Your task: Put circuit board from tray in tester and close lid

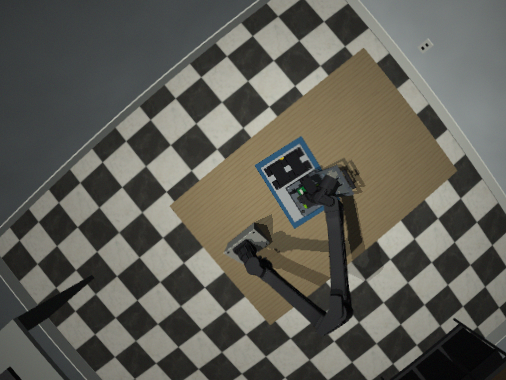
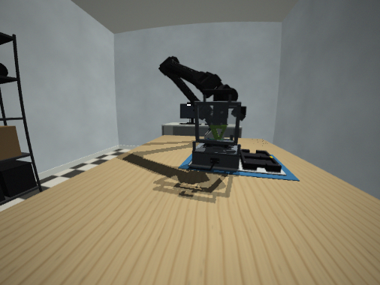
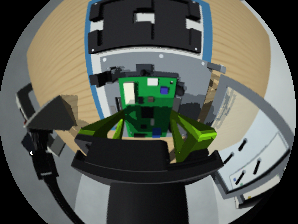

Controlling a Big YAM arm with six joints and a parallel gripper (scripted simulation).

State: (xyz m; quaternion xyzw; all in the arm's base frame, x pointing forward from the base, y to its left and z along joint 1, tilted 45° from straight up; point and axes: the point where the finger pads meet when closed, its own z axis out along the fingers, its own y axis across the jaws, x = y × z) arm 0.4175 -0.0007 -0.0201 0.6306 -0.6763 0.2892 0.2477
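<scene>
The green circuit board lies right at my hand. The rest, counted from my hand: tester plate: 20 mm below, 10 mm to the left, 10 mm ahead; then clear lid: 130 mm ahead, 90 mm above, 10 mm to the right.
</scene>
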